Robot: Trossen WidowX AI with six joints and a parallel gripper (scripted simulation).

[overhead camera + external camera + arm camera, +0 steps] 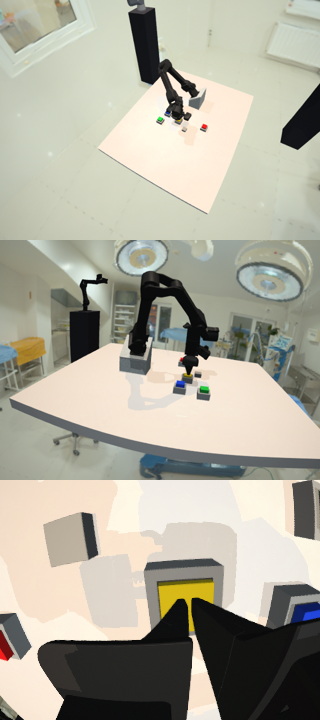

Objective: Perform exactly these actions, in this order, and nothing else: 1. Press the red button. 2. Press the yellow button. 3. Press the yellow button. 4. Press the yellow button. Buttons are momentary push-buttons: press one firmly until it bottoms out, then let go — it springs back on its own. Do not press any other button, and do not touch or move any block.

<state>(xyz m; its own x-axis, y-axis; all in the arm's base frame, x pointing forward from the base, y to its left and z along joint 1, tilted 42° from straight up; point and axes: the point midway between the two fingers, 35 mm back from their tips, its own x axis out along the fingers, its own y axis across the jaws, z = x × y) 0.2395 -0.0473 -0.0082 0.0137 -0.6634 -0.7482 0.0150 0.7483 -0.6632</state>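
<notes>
Right now my gripper tip is 80 mm to the right of the small grey block, 50 mm short of it and 20 mm above it. The rest, counted from my gripper tip: yellow button (10 mm below); blue button (110 mm to the right, 30 mm behind); green button (130 mm to the right, 70 mm ahead).
</notes>
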